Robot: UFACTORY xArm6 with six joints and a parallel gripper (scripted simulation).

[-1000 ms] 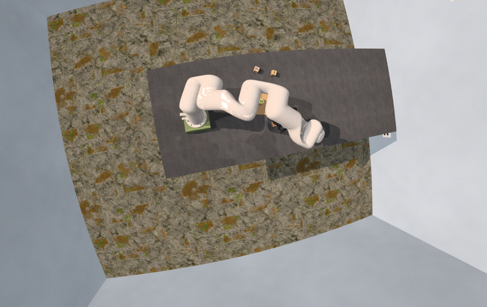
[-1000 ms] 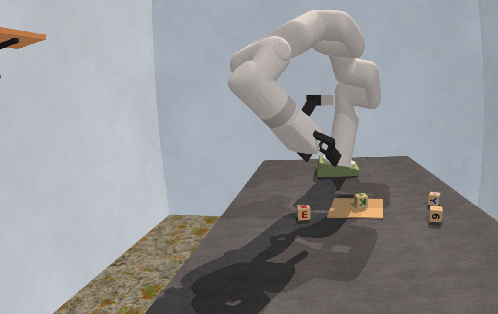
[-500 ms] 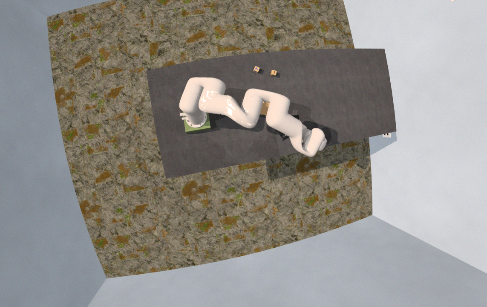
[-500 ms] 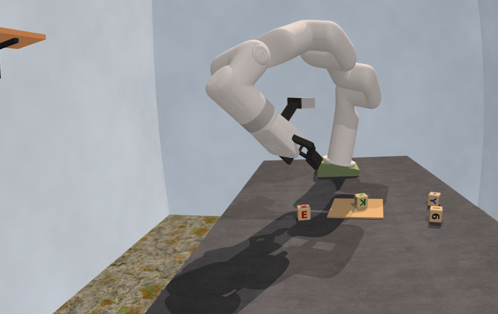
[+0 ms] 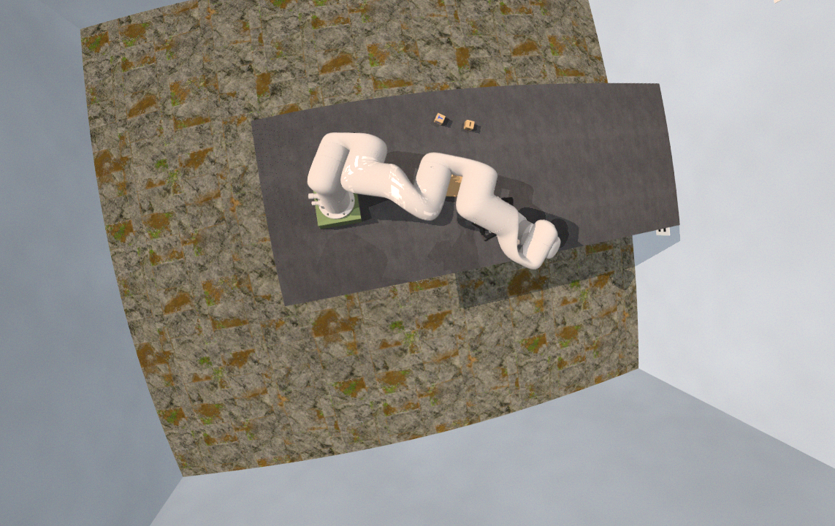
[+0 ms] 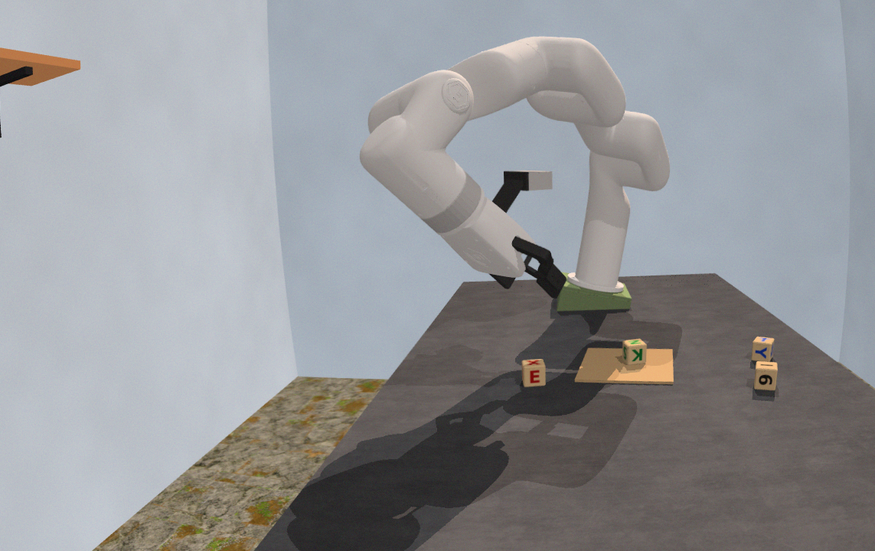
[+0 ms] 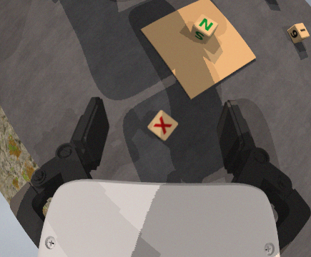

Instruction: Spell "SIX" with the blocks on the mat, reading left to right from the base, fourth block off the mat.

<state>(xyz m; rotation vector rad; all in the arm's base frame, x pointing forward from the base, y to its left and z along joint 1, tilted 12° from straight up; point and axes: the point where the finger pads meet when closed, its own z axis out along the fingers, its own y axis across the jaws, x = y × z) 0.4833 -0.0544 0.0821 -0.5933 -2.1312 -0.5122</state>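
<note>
My gripper is now 90 mm past the S block, 140 mm to the right of it and 130 mm above it. From my hand the other things lie so: X block (130 mm below); tan mat (80 mm behind, 130 mm to the left, 140 mm below); I block (330 mm to the left, 130 mm below).
</note>
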